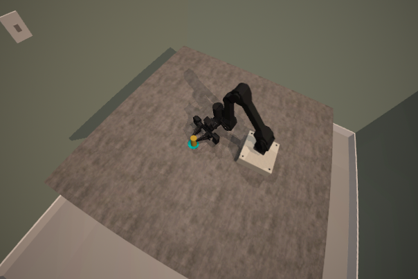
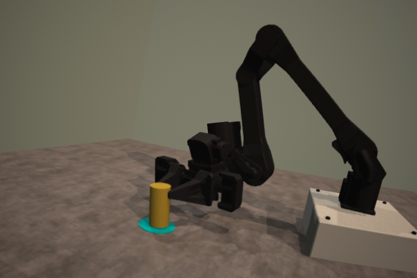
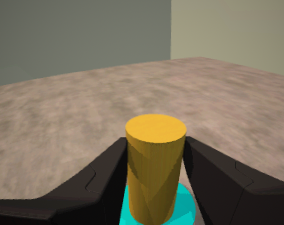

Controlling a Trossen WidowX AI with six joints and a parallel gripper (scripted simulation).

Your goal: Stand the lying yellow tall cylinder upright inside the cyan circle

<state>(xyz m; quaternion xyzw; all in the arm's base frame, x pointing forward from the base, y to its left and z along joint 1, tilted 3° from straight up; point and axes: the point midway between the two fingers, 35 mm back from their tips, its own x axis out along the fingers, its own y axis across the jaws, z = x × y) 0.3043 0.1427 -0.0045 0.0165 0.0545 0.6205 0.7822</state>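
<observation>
The yellow cylinder lies 2 cm below my gripper tip. The rest, counted from my gripper tip: cyan circle 6 cm below.
</observation>
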